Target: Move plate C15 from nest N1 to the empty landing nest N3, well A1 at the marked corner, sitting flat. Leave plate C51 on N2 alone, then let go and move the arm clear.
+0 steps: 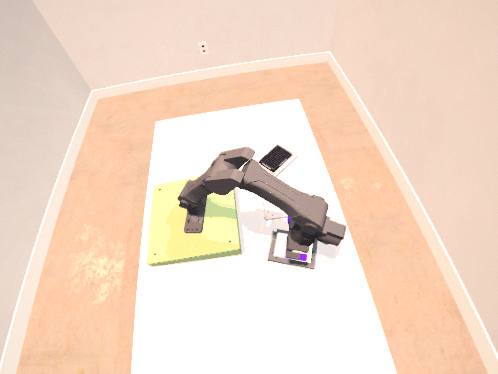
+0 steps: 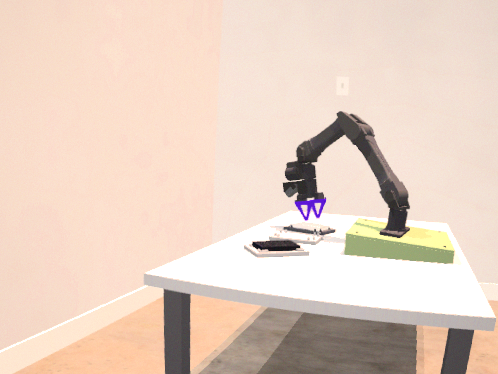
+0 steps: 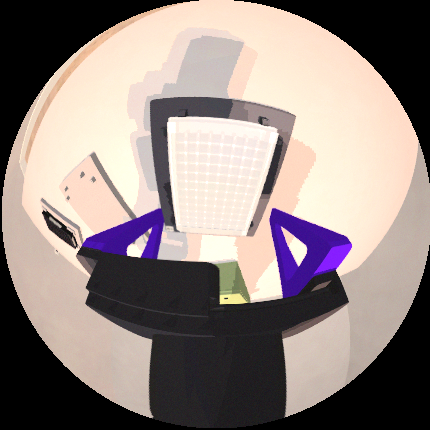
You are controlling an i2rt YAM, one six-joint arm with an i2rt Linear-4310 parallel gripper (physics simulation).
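Note:
A white well plate (image 3: pixel 222 175) (image 2: pixel 306 226) lies inside a dark nest (image 3: pixel 167 106) (image 1: pixel 272 247) and looks flat; whether it is fully seated is hard to tell. Its marked corner and the nest labels are not readable. My gripper (image 3: pixel 216 213) (image 2: pixel 312 218) (image 1: pixel 296 239) is open, its purple fingers above the plate and apart from it, one near each long side. A pale nest (image 3: pixel 92 180) (image 2: pixel 300 239) with small posts stands empty beside the dark nest. A black plate (image 1: pixel 276 158) (image 2: pixel 276 245) (image 3: pixel 60 232) rests on another pale nest (image 1: pixel 286 168) (image 2: pixel 280 253).
The arm's base stands on a green block (image 1: pixel 165 225) (image 2: pixel 400 250) (image 3: pixel 230 277) beside the nests. The arm reaches over the white table (image 1: pixel 225 310) (image 2: pixel 350 285). A wall (image 2: pixel 110 125) stands behind the table.

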